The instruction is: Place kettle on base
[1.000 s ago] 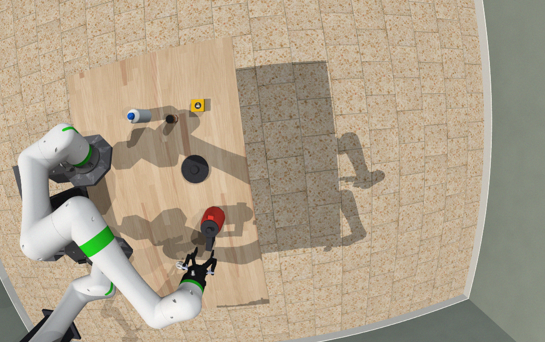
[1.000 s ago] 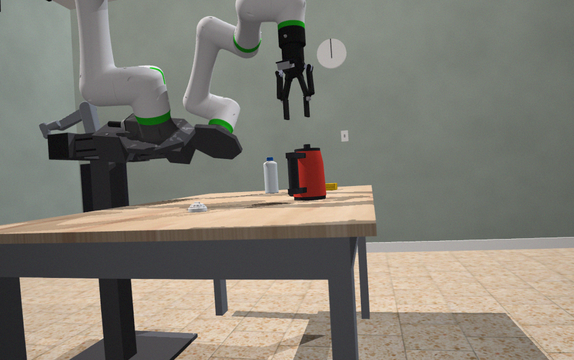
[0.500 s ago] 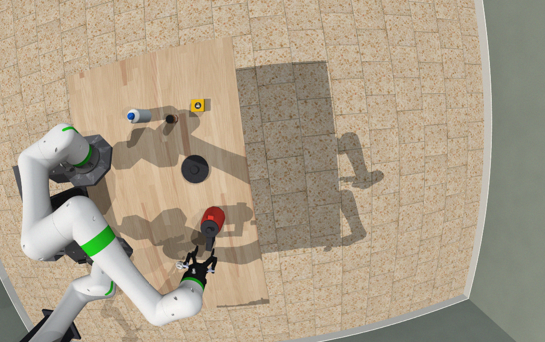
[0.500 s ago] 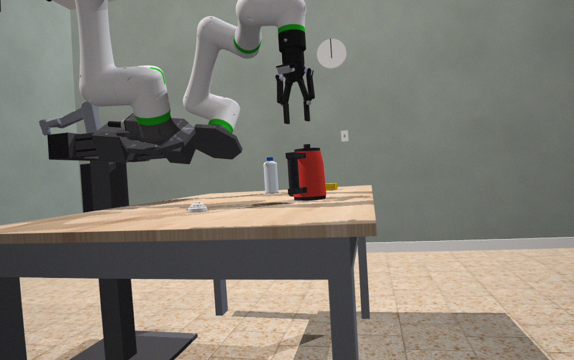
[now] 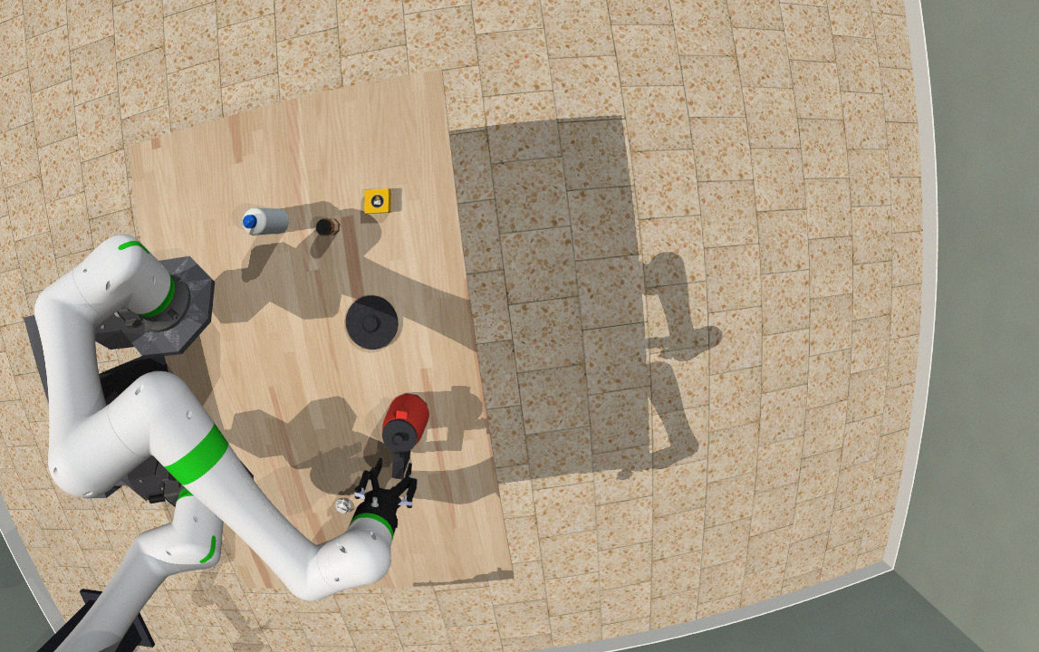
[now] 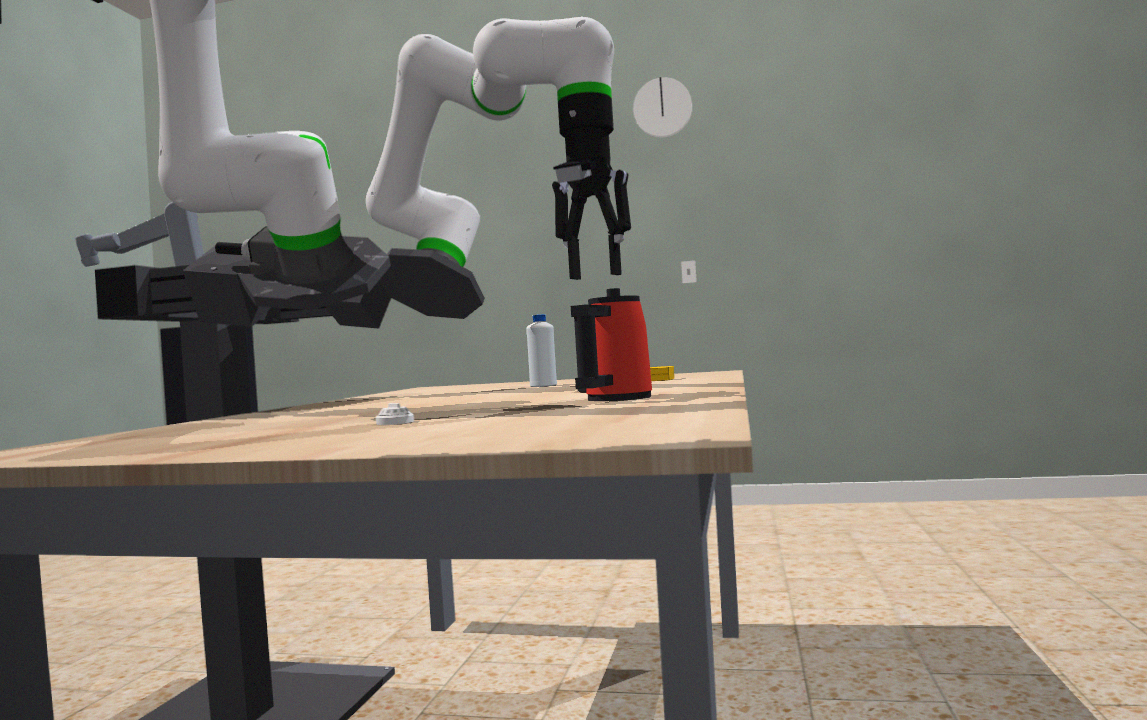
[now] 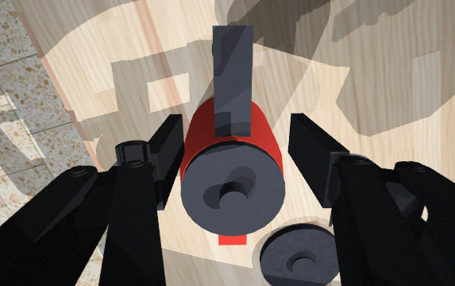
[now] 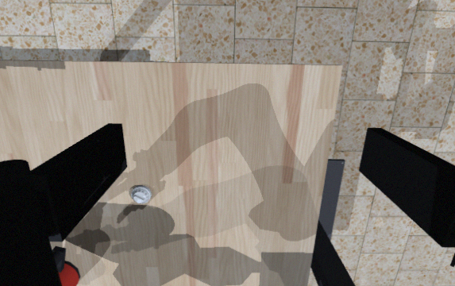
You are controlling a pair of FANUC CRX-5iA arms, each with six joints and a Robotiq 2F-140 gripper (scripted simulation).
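Note:
The red kettle is 14 cm below my left hand, 3 cm to the left of it and 1 cm ahead of it. Also, from my left hand: black round base (33 cm to the left, 23 cm below, 6 cm behind).

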